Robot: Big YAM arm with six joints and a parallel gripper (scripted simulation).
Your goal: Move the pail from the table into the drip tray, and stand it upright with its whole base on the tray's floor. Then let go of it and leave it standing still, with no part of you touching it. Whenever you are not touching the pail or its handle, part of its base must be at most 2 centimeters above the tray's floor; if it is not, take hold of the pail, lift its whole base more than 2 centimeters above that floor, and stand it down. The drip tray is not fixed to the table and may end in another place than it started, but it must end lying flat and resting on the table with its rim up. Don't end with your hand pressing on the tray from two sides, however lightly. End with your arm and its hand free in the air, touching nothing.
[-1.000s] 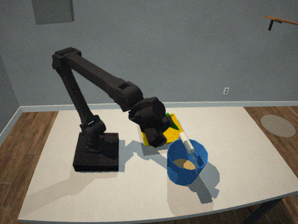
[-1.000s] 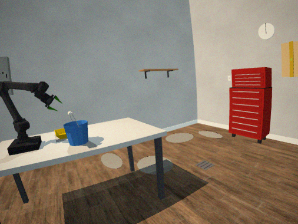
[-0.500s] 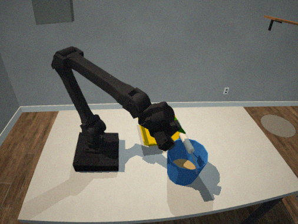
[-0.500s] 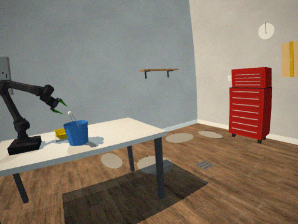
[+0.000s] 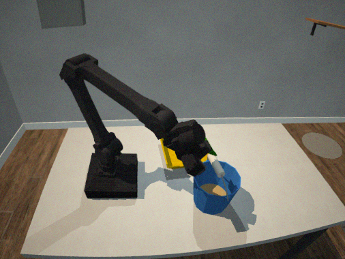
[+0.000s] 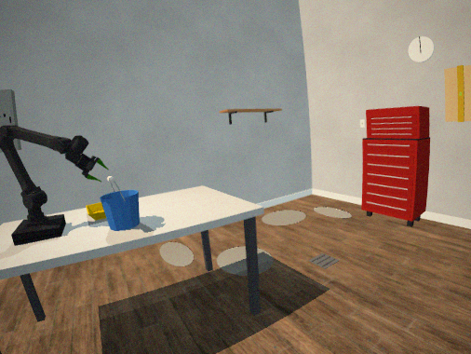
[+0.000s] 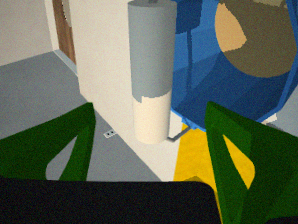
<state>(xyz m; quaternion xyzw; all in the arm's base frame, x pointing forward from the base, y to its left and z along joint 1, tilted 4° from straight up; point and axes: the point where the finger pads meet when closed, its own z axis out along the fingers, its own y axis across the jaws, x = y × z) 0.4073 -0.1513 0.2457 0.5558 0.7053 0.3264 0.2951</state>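
My gripper is now 50 mm short of the pail handle, 10 mm to the right of it and 70 mm above it. Round my hand: blue pail: 50 mm ahead, 10 mm to the left, 130 mm below; yellow drip tray: 30 mm behind, 320 mm to the left, 260 mm below.
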